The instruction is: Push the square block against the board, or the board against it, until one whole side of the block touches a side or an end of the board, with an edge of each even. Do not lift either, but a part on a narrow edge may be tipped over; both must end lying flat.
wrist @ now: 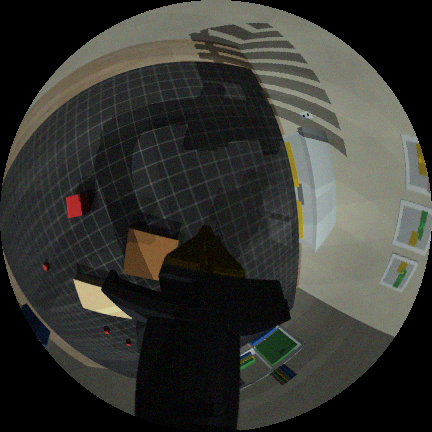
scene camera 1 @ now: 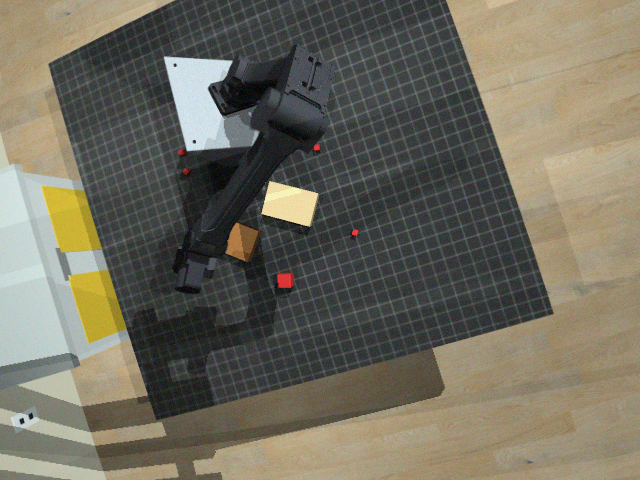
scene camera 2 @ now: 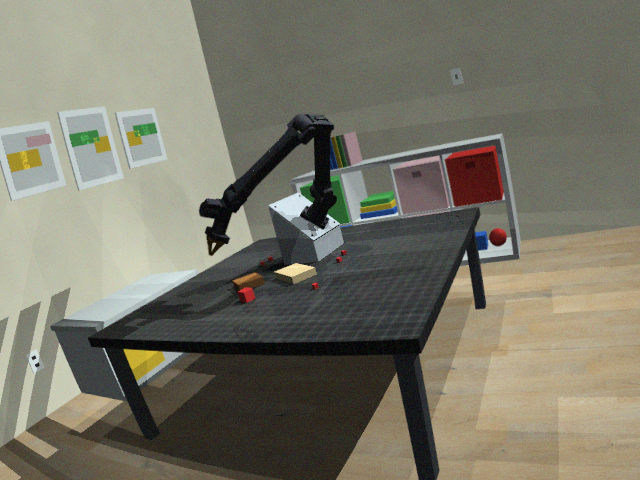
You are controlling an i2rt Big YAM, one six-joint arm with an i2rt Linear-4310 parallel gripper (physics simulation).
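Places are measured from the arm's base along level axes (x ahead, y left, z up), in metres.
Where they show: gripper, between the fingertips: (wrist: pixel 205 229) (scene camera 2: pixel 210 255); arm's base, origin of its link: (scene camera 1: pixel 232 96) (scene camera 2: pixel 314 218).
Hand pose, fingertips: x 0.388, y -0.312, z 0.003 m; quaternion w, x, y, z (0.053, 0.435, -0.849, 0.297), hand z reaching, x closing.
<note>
Each offset is from my fingertips to the centre of the thing.
The brown square block {dz -0.143, dx -0.044, dy +0.106 m} (scene camera 1: pixel 244 242) (scene camera 2: pixel 248 282) (wrist: pixel 147 257) lies flat on the table, partly covered by the arm in the scene camera 1 view. The pale yellow board {dz -0.143, dx -0.074, dy +0.301 m} (scene camera 1: pixel 290 204) (scene camera 2: pixel 295 272) (wrist: pixel 97 298) lies flat, up and to the right of the block in that view. A narrow gap shows between their near corners, and their sides do not touch. My gripper (scene camera 2: pixel 211 253) (wrist: pixel 205 229) is shut and empty, above the table on the block's side away from the board. Its fingertips are hidden under the wrist in the scene camera 1 view.
A red cube {dz -0.138, dx +0.128, dy +0.187 m} (scene camera 1: pixel 285 280) (scene camera 2: pixel 246 295) (wrist: pixel 74 206) stands near the block. Small red cubes lie around, one {dz -0.150, dx +0.088, dy +0.440 m} (scene camera 1: pixel 354 232) (scene camera 2: pixel 315 285) right of the board and two left near the white robot base (scene camera 1: pixel 178 103) (scene camera 2: pixel 329 245). A cabinet (scene camera 1: pixel 36 268) stands beyond the table's left edge.
</note>
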